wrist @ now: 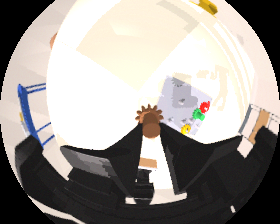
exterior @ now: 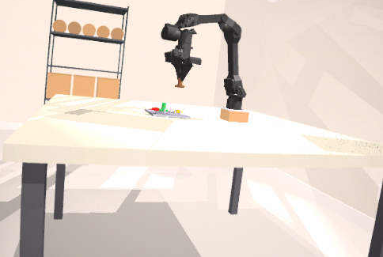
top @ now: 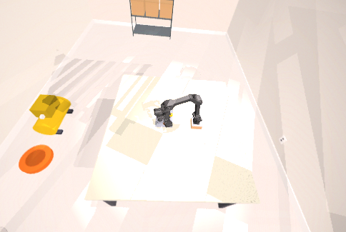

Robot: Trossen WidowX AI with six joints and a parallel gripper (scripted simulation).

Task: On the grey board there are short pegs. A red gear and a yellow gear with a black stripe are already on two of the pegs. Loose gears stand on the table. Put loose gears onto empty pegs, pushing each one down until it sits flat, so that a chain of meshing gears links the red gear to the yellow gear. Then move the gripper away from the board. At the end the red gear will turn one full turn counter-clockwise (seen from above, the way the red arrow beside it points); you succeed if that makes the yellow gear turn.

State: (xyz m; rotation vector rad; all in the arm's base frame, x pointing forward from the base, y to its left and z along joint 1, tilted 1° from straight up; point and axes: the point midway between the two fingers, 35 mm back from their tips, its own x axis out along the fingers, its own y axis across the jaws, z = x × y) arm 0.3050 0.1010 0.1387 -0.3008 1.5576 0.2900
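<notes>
Now: the green gear 2 cm ahead of my gripper tip, 19 cm to the right of it and 14 cm below it. The rest, counted from my gripper tip: yellow gear (5 cm behind, 18 cm to the right, 15 cm below); then red gear (5 cm ahead, 21 cm to the right, 15 cm below); then brown gear (1 cm below).
</notes>
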